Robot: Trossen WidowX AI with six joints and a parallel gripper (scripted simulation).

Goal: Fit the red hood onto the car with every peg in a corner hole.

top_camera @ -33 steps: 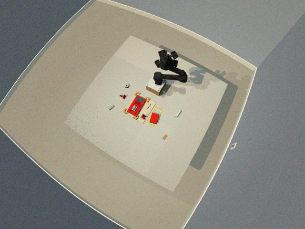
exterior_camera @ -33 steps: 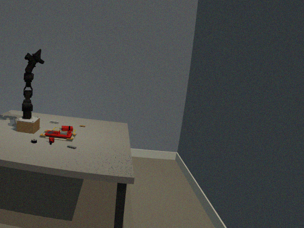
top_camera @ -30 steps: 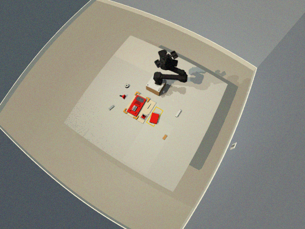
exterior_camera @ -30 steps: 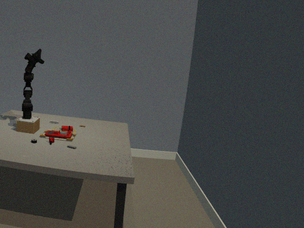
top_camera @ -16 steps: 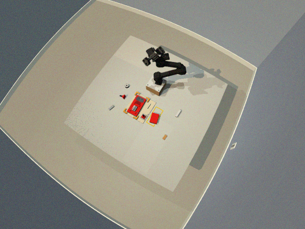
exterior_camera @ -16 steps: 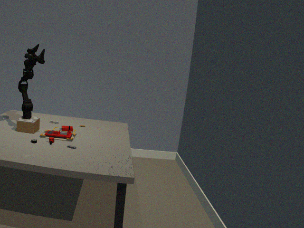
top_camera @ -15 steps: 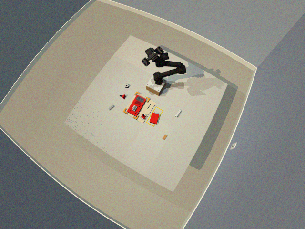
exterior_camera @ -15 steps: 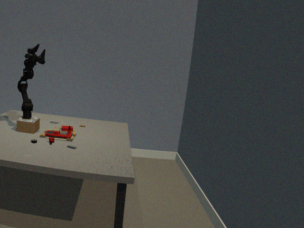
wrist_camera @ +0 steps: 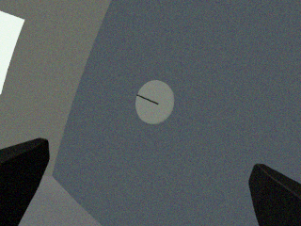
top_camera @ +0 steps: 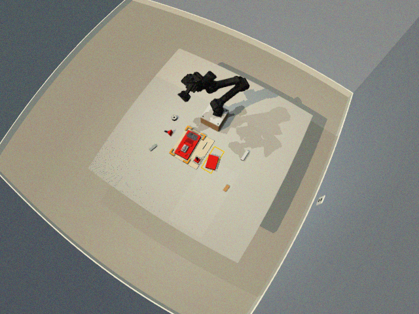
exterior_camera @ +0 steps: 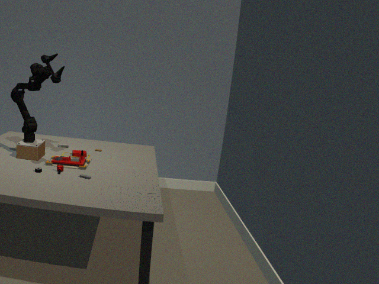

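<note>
Right now the red hood is 600 mm below my gripper tip, 240 mm to the left of it and 150 mm ahead of it. The rest, counted from my gripper tip: dark ring 600 mm below, 140 mm to the right, 80 mm behind.
</note>
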